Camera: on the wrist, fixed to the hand. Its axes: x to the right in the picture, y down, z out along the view.
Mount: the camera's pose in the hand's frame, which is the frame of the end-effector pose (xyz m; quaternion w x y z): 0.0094 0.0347 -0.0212 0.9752 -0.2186 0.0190 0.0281
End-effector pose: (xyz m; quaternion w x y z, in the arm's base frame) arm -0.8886 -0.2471 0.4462 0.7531 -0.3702 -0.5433 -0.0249
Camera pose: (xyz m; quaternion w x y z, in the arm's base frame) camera -0.8525 -0.2309 0.4328 0.6645 -0.5405 -0.4997 -0.1289
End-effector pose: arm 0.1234 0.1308 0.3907 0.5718 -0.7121 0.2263 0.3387
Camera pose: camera 0.1098 0.1024 0.3633 0.3882 -0.8195 0.1775 0.3823
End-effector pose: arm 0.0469 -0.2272 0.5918 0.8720 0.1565 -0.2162 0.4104
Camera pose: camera 0.0303 -0.1902 0.5817 0.8772 -0.0519 -0.2884 0.3804
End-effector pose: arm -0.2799 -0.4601 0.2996 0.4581 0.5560 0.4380 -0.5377
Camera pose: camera -0.2414 -0.4462 0.2916 0.5751 0.4646 0.5378 -0.4052
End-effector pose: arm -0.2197 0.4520 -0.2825 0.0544 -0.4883 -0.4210 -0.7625
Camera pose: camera -0.2222 0.4182 -0.2582 0.0243 0.4854 0.2291 0.8434
